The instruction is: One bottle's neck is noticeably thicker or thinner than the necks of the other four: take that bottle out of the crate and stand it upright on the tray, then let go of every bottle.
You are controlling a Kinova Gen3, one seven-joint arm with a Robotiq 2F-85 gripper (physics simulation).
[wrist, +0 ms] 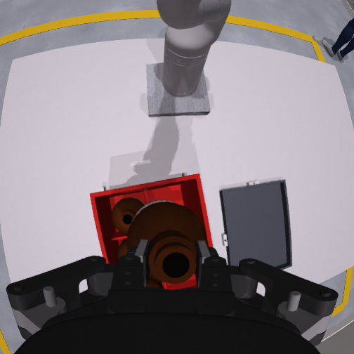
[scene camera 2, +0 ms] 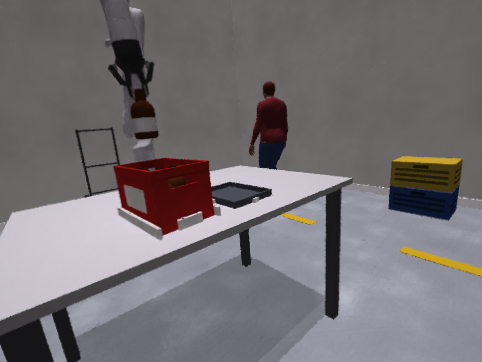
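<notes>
My gripper is shut on the neck of a brown bottle with a pale label. That bottle hangs nearly upright, clear above the red crate. In the wrist view another brown bottle stands in the crate's far left part, and parts of others show below it, mostly hidden by the held bottle and the fingers. Their necks cannot be compared well here. The dark grey tray lies on the table to the right of the crate, with no bottle on it.
White blocks stand against the crate's foot. The arm's base plate is on the white table beyond the crate in the wrist view. A person stands behind the table. Yellow and blue crates are stacked on the floor at right.
</notes>
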